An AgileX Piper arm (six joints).
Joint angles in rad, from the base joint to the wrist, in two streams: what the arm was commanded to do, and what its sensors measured. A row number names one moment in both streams.
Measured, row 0: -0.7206, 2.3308, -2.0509, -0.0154, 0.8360, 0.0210
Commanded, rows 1 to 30: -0.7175, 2.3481, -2.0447, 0.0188, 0.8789, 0.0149; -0.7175, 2.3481, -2.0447, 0.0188, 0.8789, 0.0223; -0.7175, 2.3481, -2.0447, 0.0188, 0.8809, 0.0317; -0.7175, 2.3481, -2.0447, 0.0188, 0.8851, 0.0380; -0.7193, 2.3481, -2.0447, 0.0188, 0.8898, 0.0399; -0.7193, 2.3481, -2.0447, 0.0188, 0.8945, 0.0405; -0.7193, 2.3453, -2.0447, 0.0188, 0.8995, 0.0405; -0.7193, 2.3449, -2.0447, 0.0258, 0.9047, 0.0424; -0.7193, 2.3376, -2.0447, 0.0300, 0.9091, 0.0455; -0.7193, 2.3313, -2.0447, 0.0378, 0.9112, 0.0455; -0.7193, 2.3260, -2.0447, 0.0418, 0.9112, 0.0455; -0.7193, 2.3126, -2.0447, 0.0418, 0.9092, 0.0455; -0.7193, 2.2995, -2.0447, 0.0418, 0.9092, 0.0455; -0.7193, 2.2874, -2.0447, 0.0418, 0.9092, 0.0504; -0.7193, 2.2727, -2.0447, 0.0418, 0.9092, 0.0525; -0.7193, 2.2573, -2.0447, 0.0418, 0.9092, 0.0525; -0.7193, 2.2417, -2.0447, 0.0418, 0.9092, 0.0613; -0.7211, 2.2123, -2.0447, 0.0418, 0.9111, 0.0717; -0.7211, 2.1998, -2.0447, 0.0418, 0.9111, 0.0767; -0.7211, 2.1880, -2.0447, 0.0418, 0.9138, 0.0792; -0.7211, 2.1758, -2.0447, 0.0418, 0.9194, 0.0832; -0.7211, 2.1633, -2.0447, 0.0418, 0.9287, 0.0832; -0.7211, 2.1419, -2.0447, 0.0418, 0.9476, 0.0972; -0.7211, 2.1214, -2.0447, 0.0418, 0.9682, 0.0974; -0.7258, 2.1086, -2.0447, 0.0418, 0.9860, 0.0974; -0.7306, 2.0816, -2.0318, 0.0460, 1.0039, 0.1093; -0.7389, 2.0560, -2.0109, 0.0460, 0.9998, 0.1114; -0.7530, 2.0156, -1.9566, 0.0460, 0.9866, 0.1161; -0.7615, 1.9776, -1.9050, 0.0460, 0.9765, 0.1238; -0.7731, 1.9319, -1.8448, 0.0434, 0.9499, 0.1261
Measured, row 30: -0.7376, 2.0443, -1.9762, 0.0497, 0.9890, 0.1060
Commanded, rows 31 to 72: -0.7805, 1.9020, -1.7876, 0.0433, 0.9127, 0.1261; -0.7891, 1.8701, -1.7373, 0.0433, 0.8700, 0.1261; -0.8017, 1.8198, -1.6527, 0.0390, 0.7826, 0.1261; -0.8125, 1.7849, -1.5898, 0.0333, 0.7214, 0.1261; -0.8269, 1.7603, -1.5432, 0.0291, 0.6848, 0.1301; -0.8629, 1.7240, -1.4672, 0.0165, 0.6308, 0.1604; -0.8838, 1.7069, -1.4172, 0.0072, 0.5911, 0.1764; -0.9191, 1.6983, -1.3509, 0.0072, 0.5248, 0.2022; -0.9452, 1.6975, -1.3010, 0.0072, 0.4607, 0.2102; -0.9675, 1.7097, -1.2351, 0.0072, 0.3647, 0.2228; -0.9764, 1.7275, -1.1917, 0.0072, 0.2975, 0.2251; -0.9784, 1.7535, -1.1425, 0.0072, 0.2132, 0.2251; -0.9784, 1.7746, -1.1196, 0.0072, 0.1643, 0.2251; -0.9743, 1.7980, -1.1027, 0.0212, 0.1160, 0.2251; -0.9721, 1.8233, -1.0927, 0.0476, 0.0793, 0.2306; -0.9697, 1.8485, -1.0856, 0.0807, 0.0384, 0.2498; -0.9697, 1.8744, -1.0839, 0.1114, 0.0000, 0.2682; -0.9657, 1.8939, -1.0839, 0.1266, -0.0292, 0.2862; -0.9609, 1.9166, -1.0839, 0.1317, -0.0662, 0.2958; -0.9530, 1.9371, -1.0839, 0.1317, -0.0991, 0.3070; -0.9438, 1.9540, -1.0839, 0.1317, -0.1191, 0.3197; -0.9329, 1.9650, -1.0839, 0.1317, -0.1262, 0.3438; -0.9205, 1.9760, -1.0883, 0.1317, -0.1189, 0.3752; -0.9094, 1.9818, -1.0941, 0.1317, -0.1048, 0.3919; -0.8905, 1.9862, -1.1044, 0.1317, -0.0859, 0.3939; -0.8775, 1.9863, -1.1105, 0.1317, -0.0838, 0.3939; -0.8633, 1.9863, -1.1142, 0.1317, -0.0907, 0.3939; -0.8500, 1.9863, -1.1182, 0.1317, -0.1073, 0.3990; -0.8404, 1.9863, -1.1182, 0.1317, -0.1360, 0.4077; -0.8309, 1.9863, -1.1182, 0.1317, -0.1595, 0.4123; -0.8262, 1.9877, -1.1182, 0.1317, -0.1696, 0.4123; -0.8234, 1.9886, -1.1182, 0.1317, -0.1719, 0.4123; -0.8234, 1.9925, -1.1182, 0.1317, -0.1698, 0.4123; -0.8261, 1.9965, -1.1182, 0.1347, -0.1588, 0.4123; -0.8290, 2.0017, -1.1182, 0.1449, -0.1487, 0.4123; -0.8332, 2.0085, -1.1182, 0.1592, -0.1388, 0.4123; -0.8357, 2.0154, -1.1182, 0.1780, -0.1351, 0.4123; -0.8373, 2.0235, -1.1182, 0.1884, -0.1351, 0.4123; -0.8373, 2.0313, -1.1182, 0.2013, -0.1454, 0.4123; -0.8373, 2.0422, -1.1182, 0.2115, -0.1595, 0.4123; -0.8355, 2.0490, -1.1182, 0.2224, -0.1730, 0.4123; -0.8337, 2.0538, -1.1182, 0.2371, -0.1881, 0.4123
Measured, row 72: -0.8290, 2.0320, -1.1133, 0.1948, -0.1391, 0.4135
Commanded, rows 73 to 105: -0.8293, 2.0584, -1.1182, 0.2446, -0.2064, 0.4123; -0.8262, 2.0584, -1.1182, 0.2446, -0.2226, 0.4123; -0.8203, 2.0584, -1.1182, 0.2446, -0.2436, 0.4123; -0.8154, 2.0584, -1.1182, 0.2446, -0.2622, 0.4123; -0.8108, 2.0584, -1.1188, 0.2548, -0.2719, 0.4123; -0.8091, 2.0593, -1.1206, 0.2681, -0.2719, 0.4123; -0.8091, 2.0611, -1.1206, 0.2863, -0.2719, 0.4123; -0.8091, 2.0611, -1.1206, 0.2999, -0.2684, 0.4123; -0.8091, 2.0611, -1.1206, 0.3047, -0.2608, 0.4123; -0.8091, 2.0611, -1.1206, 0.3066, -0.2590, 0.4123; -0.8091, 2.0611, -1.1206, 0.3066, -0.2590, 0.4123; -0.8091, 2.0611, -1.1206, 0.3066, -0.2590, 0.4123; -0.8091, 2.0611, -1.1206, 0.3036, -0.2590, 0.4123; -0.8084, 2.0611, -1.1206, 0.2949, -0.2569, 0.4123; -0.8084, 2.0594, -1.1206, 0.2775, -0.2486, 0.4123; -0.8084, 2.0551, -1.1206, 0.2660, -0.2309, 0.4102; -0.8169, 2.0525, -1.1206, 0.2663, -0.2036, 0.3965; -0.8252, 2.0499, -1.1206, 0.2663, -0.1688, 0.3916; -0.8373, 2.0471, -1.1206, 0.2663, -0.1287, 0.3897; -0.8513, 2.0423, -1.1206, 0.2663, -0.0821, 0.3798; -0.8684, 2.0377, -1.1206, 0.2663, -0.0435, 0.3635; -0.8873, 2.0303, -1.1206, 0.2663, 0.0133, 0.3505; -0.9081, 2.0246, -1.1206, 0.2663, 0.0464, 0.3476; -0.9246, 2.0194, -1.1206, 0.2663, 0.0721, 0.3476; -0.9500, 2.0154, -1.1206, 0.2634, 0.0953, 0.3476; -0.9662, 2.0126, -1.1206, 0.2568, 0.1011, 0.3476; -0.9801, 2.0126, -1.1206, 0.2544, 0.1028, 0.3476; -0.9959, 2.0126, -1.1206, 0.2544, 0.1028, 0.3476; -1.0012, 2.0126, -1.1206, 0.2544, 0.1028, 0.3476; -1.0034, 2.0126, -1.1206, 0.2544, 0.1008, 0.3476; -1.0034, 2.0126, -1.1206, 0.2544, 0.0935, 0.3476; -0.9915, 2.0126, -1.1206, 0.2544, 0.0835, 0.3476; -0.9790, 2.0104, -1.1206, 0.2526, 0.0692, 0.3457
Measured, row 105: -0.9986, 2.0220, -1.1219, 0.2694, 0.0919, 0.3636
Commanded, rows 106 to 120: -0.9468, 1.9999, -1.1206, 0.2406, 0.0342, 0.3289; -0.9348, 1.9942, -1.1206, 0.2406, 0.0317, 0.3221; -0.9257, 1.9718, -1.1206, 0.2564, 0.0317, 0.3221; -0.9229, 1.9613, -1.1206, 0.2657, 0.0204, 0.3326; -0.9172, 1.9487, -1.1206, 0.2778, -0.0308, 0.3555; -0.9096, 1.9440, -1.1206, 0.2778, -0.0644, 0.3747; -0.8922, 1.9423, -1.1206, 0.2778, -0.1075, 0.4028; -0.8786, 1.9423, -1.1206, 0.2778, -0.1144, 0.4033; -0.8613, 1.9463, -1.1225, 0.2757, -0.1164, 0.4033; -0.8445, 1.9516, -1.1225, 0.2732, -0.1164, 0.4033; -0.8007, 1.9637, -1.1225, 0.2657, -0.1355, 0.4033; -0.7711, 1.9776, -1.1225, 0.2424, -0.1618, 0.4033; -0.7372, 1.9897, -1.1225, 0.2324, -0.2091, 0.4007; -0.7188, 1.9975, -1.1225, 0.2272, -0.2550, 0.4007; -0.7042, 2.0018, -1.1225, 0.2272, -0.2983, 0.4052
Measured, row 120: -0.7597, 1.9821, -1.1219, 0.2539, -0.1746, 0.4010
